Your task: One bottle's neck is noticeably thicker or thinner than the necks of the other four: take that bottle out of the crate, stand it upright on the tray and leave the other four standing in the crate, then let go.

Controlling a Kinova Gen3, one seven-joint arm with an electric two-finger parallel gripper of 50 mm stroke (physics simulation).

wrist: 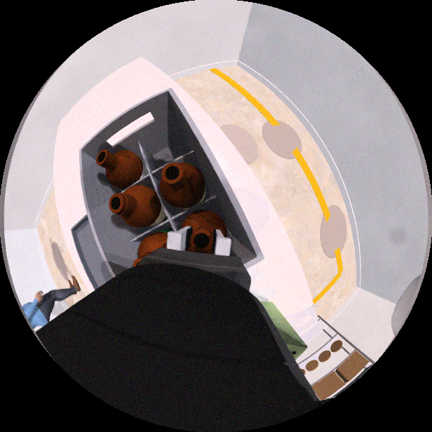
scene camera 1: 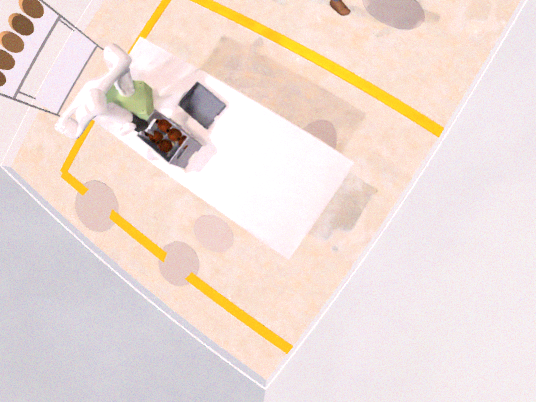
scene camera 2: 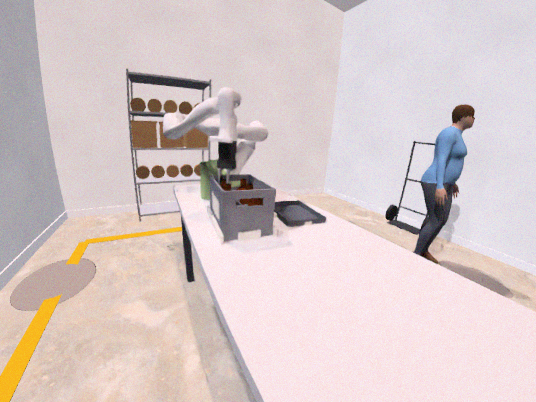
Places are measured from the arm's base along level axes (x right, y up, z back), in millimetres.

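Pixels of known places: gripper, fingertip midpoint: (scene camera 1: 150,134) (scene camera 2: 223,184); arm's base, link origin: (scene camera 1: 126,89) (scene camera 2: 230,171).
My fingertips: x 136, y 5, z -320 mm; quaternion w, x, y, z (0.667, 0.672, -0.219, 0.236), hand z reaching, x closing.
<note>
Ahead of a thing's pixels: the offset from my fingertips to its middle. "spot": to the spot under its first point.
The dark grey crate {dz -89, dx -34, dy -56 mm} (scene camera 1: 159,152) (scene camera 2: 250,220) (wrist: 172,120) stands on the table with brown bottles upright in its compartments. My gripper (scene camera 2: 223,176) (wrist: 202,236) points down into the crate and is shut on the neck of one bottle (wrist: 207,220), in the near right compartment of the wrist view. That bottle is still within the crate; its base is hidden. Beside it, another bottle (wrist: 150,246) is partly hidden by the gripper. Three more bottles (wrist: 125,170) (wrist: 142,206) (wrist: 185,187) stand farther off. The dark tray {spot: dz -91, dx -332, dy -138 mm} (scene camera 1: 204,104) (scene camera 2: 300,212) (wrist: 87,250) beside the crate holds no bottle.
A green block-like object (scene camera 1: 140,100) (scene camera 2: 205,185) (wrist: 285,330) stands near the arm's base, close to the crate. Thin dividers and high walls surround the bottles. A shelf rack (scene camera 2: 167,79) stands behind the arm. A person (scene camera 2: 447,150) stands on the floor beyond the table.
</note>
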